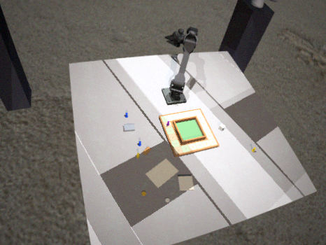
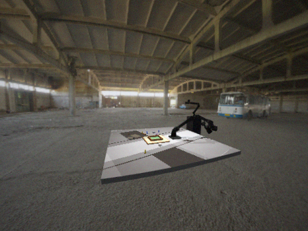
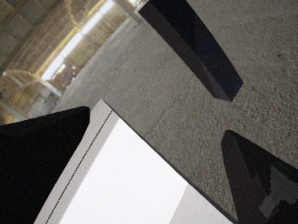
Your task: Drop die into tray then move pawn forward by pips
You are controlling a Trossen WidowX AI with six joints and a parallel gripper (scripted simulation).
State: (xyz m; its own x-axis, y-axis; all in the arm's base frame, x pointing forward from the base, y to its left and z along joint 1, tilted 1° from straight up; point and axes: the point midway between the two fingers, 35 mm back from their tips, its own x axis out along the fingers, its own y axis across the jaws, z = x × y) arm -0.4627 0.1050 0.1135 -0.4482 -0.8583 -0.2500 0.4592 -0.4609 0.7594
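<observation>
The die is 77 cm ahead of my gripper tip, 14 cm to the left of it and 11 cm below it. From my gripper tip the other things lie so: green dice tray 75 cm ahead, 12 cm below, 8 cm to the right; purple pawn 68 cm ahead, 19 cm to the right, 10 cm below; grey block 66 cm ahead, 42 cm to the right, 12 cm below.
</observation>
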